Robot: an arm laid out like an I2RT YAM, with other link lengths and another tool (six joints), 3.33 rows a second.
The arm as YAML. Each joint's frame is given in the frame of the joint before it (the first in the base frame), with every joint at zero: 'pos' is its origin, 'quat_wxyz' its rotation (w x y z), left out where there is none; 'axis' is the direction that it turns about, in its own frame. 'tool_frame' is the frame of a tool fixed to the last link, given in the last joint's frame.
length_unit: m
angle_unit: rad
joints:
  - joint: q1
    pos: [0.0, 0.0, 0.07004]
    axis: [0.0, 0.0, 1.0]
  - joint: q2
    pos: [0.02, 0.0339, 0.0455]
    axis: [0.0, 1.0, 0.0]
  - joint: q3
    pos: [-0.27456, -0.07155, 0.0]
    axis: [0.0, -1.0, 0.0]
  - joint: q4
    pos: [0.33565, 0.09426, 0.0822]
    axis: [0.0, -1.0, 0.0]
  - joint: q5
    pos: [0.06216, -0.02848, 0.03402]
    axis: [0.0, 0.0, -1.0]
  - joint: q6
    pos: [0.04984, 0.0, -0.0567]
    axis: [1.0, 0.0, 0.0]
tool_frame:
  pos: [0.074, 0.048, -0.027]
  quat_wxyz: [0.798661, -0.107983, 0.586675, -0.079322]
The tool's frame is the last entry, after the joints.
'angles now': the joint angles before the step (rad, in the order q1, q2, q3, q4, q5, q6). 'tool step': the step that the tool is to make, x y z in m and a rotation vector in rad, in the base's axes. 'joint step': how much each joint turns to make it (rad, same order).
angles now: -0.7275, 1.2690, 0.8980, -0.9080, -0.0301, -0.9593
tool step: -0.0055, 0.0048, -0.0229, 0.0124, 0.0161, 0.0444
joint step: 0.0034, 0.0050, -0.0648, 0.0481, -0.0100, -0.0398
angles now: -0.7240, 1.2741, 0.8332, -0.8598, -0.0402, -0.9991
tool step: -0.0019, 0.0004, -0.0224, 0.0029, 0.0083, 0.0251
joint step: 0.0000, 0.0231, -0.0495, 0.0634, -0.0034, -0.0251
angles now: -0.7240, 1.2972, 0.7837, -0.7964, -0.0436, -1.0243
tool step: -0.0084, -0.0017, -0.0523, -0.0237, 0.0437, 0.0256
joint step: -0.0001, 0.0756, -0.1025, 0.1602, 0.0388, -0.0365
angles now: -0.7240, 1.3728, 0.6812, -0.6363, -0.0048, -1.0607
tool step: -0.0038, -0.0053, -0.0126, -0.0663, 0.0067, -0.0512
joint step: -0.0012, -0.0042, -0.0414, 0.0752, 0.0652, 0.0343
